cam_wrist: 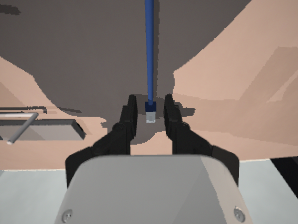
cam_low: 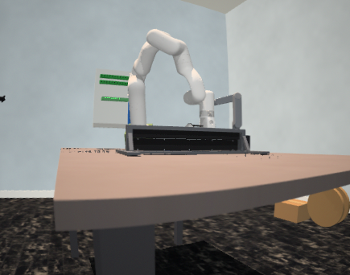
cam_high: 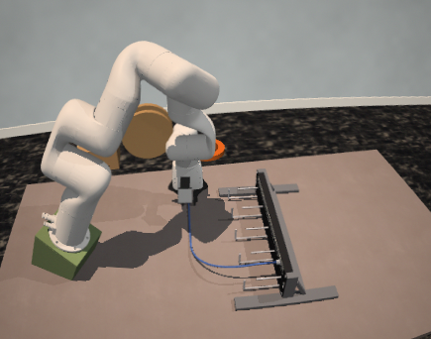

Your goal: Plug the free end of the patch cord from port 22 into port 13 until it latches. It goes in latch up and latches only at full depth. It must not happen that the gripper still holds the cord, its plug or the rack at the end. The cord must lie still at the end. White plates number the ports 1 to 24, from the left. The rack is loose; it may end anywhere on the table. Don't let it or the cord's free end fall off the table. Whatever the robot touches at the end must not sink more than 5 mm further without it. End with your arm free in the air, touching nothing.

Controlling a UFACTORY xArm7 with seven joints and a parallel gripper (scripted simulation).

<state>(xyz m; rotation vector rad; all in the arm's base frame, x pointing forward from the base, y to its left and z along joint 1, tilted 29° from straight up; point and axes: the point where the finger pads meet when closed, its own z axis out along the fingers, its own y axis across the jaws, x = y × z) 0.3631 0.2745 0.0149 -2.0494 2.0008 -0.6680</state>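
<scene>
Now: hand 2 cm to the right of the cord plug and 1 cm above it.
</scene>
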